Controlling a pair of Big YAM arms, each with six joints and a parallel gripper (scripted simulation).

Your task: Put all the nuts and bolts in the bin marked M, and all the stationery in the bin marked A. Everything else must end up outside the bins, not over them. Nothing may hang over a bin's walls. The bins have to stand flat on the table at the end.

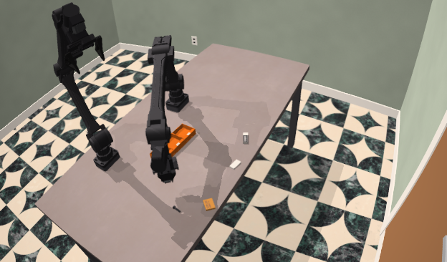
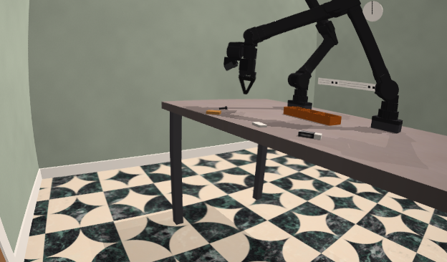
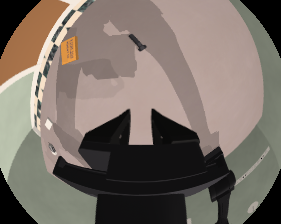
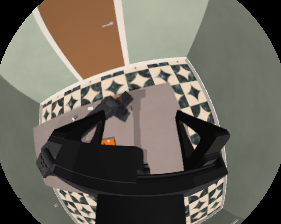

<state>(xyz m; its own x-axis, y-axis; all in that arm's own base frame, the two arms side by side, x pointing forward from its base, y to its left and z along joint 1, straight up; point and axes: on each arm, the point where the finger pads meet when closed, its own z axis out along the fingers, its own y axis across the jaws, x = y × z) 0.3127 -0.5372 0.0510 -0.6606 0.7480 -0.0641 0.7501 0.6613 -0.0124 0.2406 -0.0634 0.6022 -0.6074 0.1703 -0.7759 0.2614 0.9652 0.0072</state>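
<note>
Right now my left hand is 80 mm above the black bolt, 70 mm short of it and 60 mm to the left of it. Also, from my left hand: orange notepad 170 mm ahead, 80 mm below, 40 mm to the left; orange double bin 220 mm to the left, 190 mm behind, 70 mm below; brass nut 190 mm behind, 120 mm to the left, 70 mm below.
</note>
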